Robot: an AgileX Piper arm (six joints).
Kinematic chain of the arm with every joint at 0, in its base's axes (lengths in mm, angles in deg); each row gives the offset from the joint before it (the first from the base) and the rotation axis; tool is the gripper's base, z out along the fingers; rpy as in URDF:
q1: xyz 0 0 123 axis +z
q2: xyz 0 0 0 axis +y
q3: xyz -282.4 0 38.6 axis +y
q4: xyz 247.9 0 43.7 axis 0.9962 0 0.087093
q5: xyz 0 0 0 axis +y
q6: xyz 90.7 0 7.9 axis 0.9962 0 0.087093
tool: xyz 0 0 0 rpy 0 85.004 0
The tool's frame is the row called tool.
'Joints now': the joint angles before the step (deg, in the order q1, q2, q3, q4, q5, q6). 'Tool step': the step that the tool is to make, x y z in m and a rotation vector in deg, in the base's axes. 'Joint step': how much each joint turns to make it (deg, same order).
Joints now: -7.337 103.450 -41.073 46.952 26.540 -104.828
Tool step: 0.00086 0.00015 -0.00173 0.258 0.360 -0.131
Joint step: 0.000 0.507 -0.217 0.223 0.146 0.000
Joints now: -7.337 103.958 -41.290 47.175 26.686 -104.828
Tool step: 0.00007 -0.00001 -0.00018 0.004 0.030 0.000
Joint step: 0.000 0.048 -0.017 0.000 0.000 -0.001
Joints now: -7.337 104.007 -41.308 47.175 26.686 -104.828
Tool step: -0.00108 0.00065 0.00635 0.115 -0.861 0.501
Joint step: 0.000 -1.401 0.134 -0.298 0.629 0.000
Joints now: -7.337 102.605 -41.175 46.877 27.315 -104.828
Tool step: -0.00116 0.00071 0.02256 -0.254 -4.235 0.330
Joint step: 0.001 -4.763 0.130 -0.097 0.585 0.000
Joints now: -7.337 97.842 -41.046 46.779 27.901 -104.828
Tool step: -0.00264 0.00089 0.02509 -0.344 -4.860 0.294
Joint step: 0.000 -5.243 0.001 -0.038 0.553 -0.002
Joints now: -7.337 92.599 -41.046 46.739 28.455 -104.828
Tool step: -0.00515 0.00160 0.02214 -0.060 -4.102 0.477
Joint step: 0.001 -4.790 0.088 0.000 0.913 0.001
